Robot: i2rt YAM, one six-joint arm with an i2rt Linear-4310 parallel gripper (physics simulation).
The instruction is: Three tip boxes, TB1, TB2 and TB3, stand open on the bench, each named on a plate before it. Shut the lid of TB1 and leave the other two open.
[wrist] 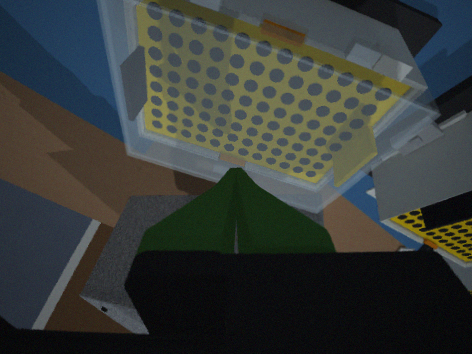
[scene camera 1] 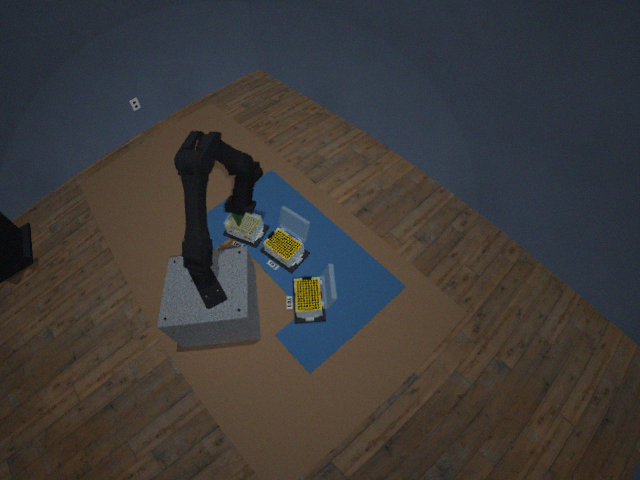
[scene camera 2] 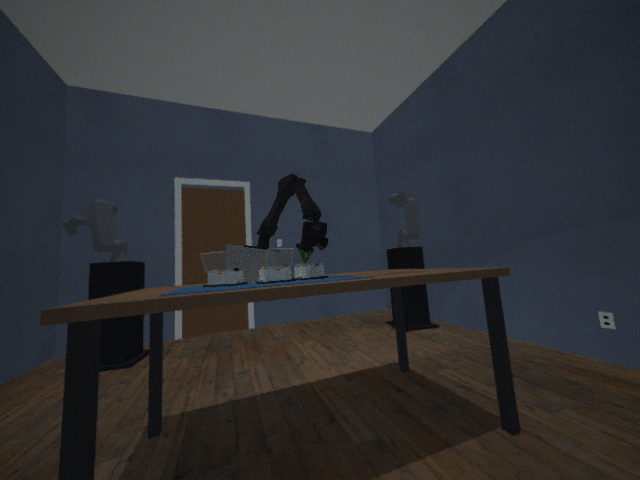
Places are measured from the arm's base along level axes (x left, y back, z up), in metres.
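Pixels of known places: gripper, fingertip midpoint: (wrist: 236, 177) (scene camera 1: 238, 225) (scene camera 2: 304, 263); arm's base at its link origin: (scene camera 1: 206, 282) (scene camera 2: 262, 249).
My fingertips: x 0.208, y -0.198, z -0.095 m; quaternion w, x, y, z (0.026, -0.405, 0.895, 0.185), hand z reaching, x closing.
Ahead of a thing's pixels: the offset from my fingertips to its top centre. "pt": to the spot under its first point. Level surfaces: height alone.
The tip box at my gripper (scene camera 1: 253, 235) (scene camera 2: 315, 270) (wrist: 236, 177) has its clear lid laid over the yellow rack; I cannot tell whether it is fully seated. My gripper (scene camera 1: 238, 225) (scene camera 2: 306, 261) (wrist: 236, 177) is shut and empty, its green fingertips at the lid's near edge in the wrist view. The middle tip box @(dz -0.013, dx -0.156, dy -0.088 m) (scene camera 1: 284, 245) (scene camera 2: 275, 274) has its lid @(pt dz +0.021, dx -0.128, dy -0.167 m) (scene camera 1: 294, 223) upright. The third tip box @(dz -0.013, dx -0.361, dy -0.057 m) (scene camera 1: 308, 297) (scene camera 2: 225, 277) has its lid @(dz +0.074, dx -0.400, dy -0.126 m) (scene camera 1: 330, 285) (scene camera 2: 213, 260) upright. The name plates @(pt dz -0.077, dx -0.019, dy +0.035 m) (scene camera 1: 237, 244) @(pt dz -0.077, dx -0.175, dy -0.033 m) (scene camera 1: 272, 265) @(pt dz -0.077, dx -0.332, dy -0.007 m) (scene camera 1: 288, 302) are too blurred to read surely.
The boxes stand on a blue mat @(dz -0.079 m) (scene camera 1: 356, 289) (scene camera 2: 206, 290) on the brown table (scene camera 1: 372, 356) (scene camera 2: 439, 276). The arm's grey speckled base block (scene camera 1: 227, 289) (wrist: 115, 265) is beside the boxes. The middle box @(pt dz -0.022, dx -0.156, dy -0.077 m) (wrist: 450, 235) shows close beside the gripper's box in the wrist view.
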